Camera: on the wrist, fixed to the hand. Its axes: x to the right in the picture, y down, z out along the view.
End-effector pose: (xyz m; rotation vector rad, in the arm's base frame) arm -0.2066 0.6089 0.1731 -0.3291 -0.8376 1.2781
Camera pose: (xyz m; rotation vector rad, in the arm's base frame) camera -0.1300 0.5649 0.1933 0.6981 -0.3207 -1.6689
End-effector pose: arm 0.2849 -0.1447 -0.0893 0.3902 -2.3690 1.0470
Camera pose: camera 0.3558 -0.1730 -0.0405 2.0665 0.3002 -0.6947
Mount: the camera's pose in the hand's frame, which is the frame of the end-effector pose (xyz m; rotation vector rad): -0.0296 -0.0800 -0.0307 -0.1488 0.1974 -3.0865
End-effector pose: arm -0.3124 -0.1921 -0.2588 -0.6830 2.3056 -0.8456
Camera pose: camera -0.2916 -0.2146 -0.1735 2.2035 0.5165 0.6979
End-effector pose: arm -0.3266 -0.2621 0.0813 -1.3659 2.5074 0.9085
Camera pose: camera -0.2406 -0.2908 0.0827 -2.3817 -1.2232 -0.1497
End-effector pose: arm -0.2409 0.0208 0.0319 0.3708 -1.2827 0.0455
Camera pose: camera -0.2021 -0.0403 -0.0227 1.6626 0.6171 -2.3843
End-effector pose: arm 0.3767 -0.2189 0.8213 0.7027 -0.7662 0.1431
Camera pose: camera 0.4024 -0.2570 0.7432 0.9492 1.0998 -2.4946
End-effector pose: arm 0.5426 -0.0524 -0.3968 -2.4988 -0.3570 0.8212
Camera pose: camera 0.5306 -0.0069 -0.3193 0.2122 -2.4601 -0.8037
